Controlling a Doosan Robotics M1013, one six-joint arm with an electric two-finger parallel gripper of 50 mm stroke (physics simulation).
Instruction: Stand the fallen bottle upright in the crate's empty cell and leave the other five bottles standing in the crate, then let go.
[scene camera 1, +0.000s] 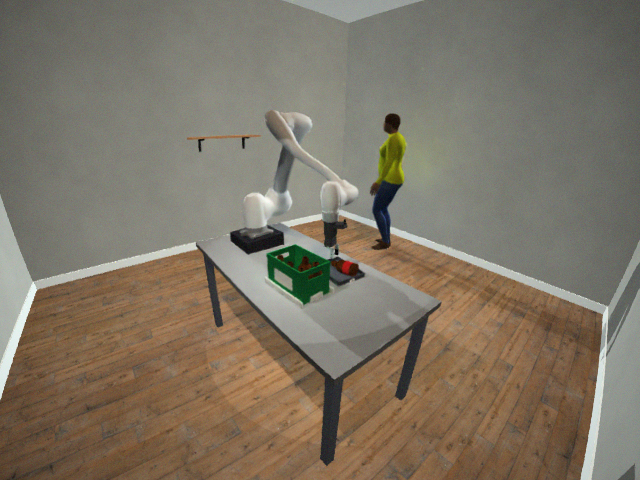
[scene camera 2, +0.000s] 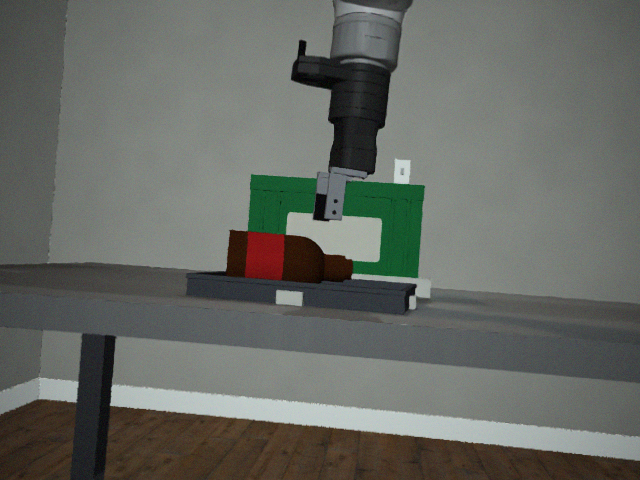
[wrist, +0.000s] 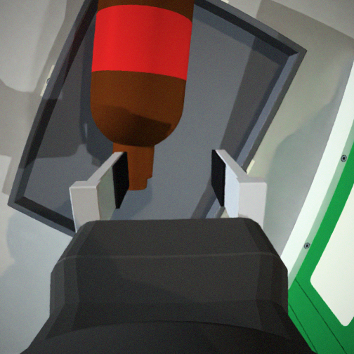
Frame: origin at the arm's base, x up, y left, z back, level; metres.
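Seen in the pictures: gripper, between the fingertips: (scene camera 1: 334, 256) (scene camera 2: 326, 220); arm's base, origin of its link: (scene camera 1: 256, 232).
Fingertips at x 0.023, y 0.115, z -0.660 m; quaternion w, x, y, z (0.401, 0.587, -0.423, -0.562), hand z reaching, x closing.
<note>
Offsets run from my fingertips to a thing's top centre. "pt": to the spot under its first point. Level surfaces: height alone.
The fallen brown bottle @(dx -0.023, dy +0.038, dz -0.039 m) (scene camera 1: 347, 267) (scene camera 2: 264, 256) (wrist: 142, 45) with a red label lies on its side in the dark tray @(pt dx -0.090, dy +0.129, dz +0.041 m) (scene camera 2: 351, 298) (wrist: 220, 75). My gripper (scene camera 1: 333, 254) (scene camera 2: 327, 215) (wrist: 169, 168) is open and empty, a little above the bottle near its shoulder and neck. In the wrist view the neck is off-centre, close beside the left finger, with a wide gap to the right finger. The green crate @(dx +0.073, dy -0.259, dz +0.001 m) (scene camera 1: 316, 286) (scene camera 2: 403, 232) (wrist: 327, 225) stands beside the tray. Several brown bottles @(dx +0.061, dy -0.212, dz -0.001 m) (scene camera 1: 305, 264) show inside it; its walls hide their number and the empty cell.
The crate stands on a pale base on the grey table @(dx -0.103 m) (scene camera 1: 372, 315). The arm's black pedestal (scene camera 1: 256, 239) is at the table's far end. A person (scene camera 1: 391, 165) in a yellow top stands on the floor behind the table. A wooden shelf (scene camera 1: 223, 137) hangs on the wall.
</note>
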